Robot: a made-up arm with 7 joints.
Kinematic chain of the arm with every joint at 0, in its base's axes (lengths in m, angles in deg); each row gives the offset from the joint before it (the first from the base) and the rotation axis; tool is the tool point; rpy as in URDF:
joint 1: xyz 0 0 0.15 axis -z
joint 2: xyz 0 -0.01 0.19 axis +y
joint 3: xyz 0 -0.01 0.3 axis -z
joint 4: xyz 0 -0.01 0.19 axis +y
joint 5: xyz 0 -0.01 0.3 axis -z
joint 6: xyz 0 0 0.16 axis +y
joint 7: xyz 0 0 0.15 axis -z
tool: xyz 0 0 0 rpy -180 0 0
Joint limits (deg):
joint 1: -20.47..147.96
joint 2: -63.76..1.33
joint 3: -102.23..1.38
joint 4: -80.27..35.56
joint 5: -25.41..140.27
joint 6: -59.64..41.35
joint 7: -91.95..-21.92
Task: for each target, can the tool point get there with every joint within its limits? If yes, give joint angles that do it. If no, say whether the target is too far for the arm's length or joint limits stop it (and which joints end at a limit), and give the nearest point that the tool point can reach.
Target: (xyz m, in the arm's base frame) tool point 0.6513 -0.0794 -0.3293
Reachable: no: joint limits stop it (at a limit: joint 1, joint 2, joint 3, joint 4, joint 6) | nearest point 0.6062 0.3071 0.0690 | short by 0.557 m
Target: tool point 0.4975 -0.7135 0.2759
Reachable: no: joint limits stop it (at a limit: joint 2, joint 3, joint 4, joint 6) | nearest point 0.3275 -0.4697 0.7897 | short by 0.594 m
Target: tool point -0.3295 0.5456 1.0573
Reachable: yes | joints 78.73 -10.61 -12.99 -60.56 58.12 32.65 -51.77
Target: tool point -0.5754 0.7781 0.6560
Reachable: yes | joints 65.14 -49.73 -30.29 -43.22 91.49 -22.08 -69.73
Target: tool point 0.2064 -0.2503 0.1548
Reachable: no: joint limits stop it (at a limit: joint 1, joint 2, joint 4, joint 6) | nearest point -0.2836 -0.6695 0.3506 | short by 0.674 m
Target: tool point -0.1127 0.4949 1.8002
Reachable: no: too far | nearest point -0.0803 0.3524 1.3798 | short by 0.445 m
